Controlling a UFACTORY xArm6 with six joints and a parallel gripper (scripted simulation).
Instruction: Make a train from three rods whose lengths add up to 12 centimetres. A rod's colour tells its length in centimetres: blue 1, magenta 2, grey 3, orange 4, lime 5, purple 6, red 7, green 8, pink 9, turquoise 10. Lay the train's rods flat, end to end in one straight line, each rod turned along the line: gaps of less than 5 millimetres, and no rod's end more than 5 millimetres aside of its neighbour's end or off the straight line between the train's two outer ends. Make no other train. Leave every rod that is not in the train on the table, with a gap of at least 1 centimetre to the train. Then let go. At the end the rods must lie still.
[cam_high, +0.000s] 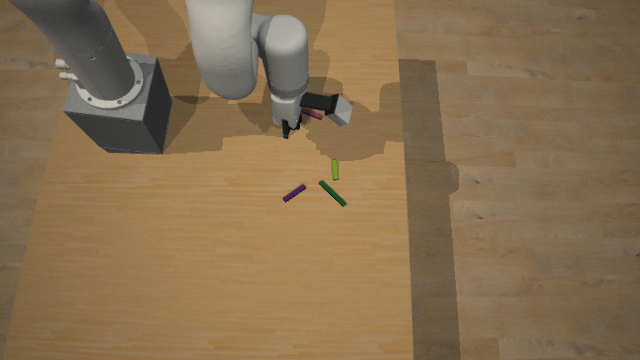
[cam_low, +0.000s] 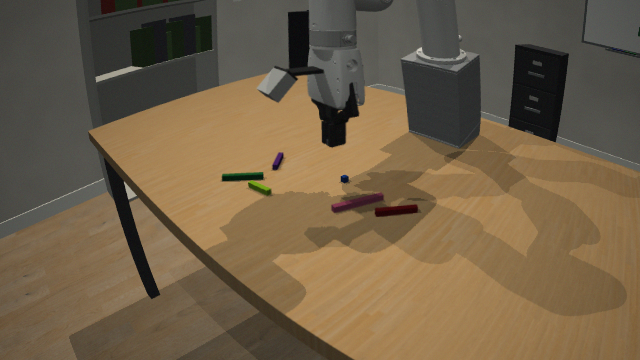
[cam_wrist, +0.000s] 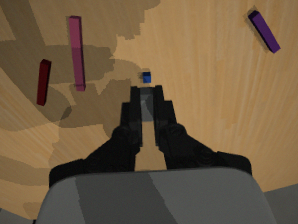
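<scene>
My gripper is now 3 cm past the blue rod and 9 cm above it. From my hand the other things lie so: grey rod: 2 cm below; then pink rod: 2 cm ahead, 7 cm to the left, 9 cm below; then lime rod: 10 cm ahead, 9 cm to the right, 9 cm below.
</scene>
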